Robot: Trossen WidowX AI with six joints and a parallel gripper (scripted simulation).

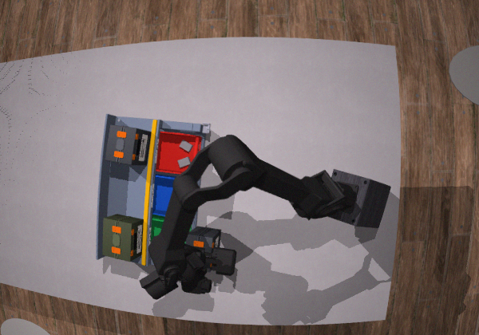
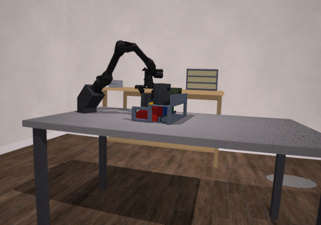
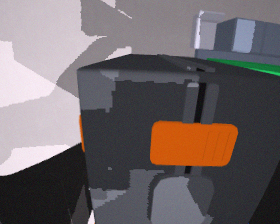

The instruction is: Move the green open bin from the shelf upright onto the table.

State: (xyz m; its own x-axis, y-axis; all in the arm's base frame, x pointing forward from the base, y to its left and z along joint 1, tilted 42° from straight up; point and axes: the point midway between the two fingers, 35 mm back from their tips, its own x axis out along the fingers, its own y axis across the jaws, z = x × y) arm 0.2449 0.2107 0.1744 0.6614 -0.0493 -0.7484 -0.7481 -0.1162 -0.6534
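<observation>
My gripper is now 6 cm above the dark box. Also, from my hand: blue bin 13 cm ahead, 11 cm to the right, 10 cm below; then yellow rail 16 cm ahead, 11 cm to the right, 3 cm below; then green open bin 12 cm ahead, 10 cm below.
</observation>
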